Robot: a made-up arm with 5 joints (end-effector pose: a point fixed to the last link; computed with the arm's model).
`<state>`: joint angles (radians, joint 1 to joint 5).
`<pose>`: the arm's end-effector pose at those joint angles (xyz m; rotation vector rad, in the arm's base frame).
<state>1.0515 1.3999 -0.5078 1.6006 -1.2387</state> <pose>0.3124 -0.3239 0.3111 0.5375 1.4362 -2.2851</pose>
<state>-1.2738 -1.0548 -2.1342 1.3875 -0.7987</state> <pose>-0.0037 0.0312 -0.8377 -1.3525 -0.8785 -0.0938</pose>
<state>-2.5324 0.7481 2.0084 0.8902 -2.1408</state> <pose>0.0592 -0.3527 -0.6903 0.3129 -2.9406 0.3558</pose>
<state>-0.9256 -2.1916 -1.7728 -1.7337 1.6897</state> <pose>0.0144 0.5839 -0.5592 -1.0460 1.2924 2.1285</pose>
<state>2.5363 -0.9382 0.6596 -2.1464 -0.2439</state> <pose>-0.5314 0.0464 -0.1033 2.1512 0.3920 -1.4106</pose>
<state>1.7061 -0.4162 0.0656 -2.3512 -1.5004</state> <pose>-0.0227 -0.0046 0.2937 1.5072 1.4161 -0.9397</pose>
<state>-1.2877 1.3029 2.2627 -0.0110 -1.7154</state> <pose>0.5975 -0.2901 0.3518 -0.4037 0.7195 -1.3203</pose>
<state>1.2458 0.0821 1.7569 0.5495 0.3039</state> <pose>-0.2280 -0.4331 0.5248 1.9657 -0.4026 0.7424</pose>
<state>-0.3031 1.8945 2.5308 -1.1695 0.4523</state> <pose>-0.2745 -0.0346 0.3577 0.2889 -2.2741 0.2360</pose>
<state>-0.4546 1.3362 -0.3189 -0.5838 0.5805</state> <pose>0.4102 -0.2163 -0.0780 0.1759 0.4681 -0.8644</pose>
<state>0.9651 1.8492 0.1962 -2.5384 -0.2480</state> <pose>-0.0020 -0.0947 0.4986 -0.6596 -1.1638 0.4499</pose>
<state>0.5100 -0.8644 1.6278 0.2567 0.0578</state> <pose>0.4035 -0.1422 0.7730 1.2508 0.4846 0.7704</pose>
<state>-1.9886 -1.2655 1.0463 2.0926 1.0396</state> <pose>0.3351 -0.0901 -0.4606 -0.7683 2.0997 -1.6738</pose>
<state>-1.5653 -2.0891 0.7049 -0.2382 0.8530</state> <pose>0.2675 0.2350 -0.2815 -1.9497 -1.6581 -0.6365</pose>
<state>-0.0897 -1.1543 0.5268 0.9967 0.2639</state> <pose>0.4041 0.0633 0.3518 0.5149 0.5719 0.0697</pose>
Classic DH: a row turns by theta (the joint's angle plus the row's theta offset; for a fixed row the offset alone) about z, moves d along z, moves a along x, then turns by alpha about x. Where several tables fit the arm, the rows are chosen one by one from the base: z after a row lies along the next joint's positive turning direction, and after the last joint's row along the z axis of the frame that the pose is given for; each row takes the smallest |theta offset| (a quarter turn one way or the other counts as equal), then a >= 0, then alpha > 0; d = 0 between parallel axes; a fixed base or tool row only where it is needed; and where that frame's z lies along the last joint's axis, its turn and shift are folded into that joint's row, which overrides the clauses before.
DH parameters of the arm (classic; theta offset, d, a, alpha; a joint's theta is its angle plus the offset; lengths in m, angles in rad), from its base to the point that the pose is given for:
base (fixed): 0 0.035 0 1.5708
joint 1: 0 0.003 0.313 1.5708
joint 2: 1.5708 -0.089 0.256 1.5708
joint 3: 0 0.126 -0.395 -1.5708
joint 4: 0 0.12 0.024 1.5708
joint 5: 0 0.034 -0.016 1.5708
tool (fixed): 1.5708 0.237 0 0

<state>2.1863 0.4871 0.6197 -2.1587 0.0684</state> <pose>-0.6120 -0.0350 0.1413 -1.8003 -2.0974 1.2629</pose>
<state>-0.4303 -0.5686 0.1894 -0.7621 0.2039</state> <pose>0.4980 0.1776 0.1072 0.6581 0.4749 1.2309</pose>
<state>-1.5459 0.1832 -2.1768 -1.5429 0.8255</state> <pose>-0.2757 -0.5069 -0.5112 0.8112 -2.6952 -0.7795</pose>
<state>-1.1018 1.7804 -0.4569 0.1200 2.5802</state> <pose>-0.2155 -0.1008 -0.1854 0.5230 -1.0299 -1.3417</pose>
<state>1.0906 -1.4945 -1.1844 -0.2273 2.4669</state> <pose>0.5596 0.1632 0.6144 0.0851 0.2196 1.3726</pose>
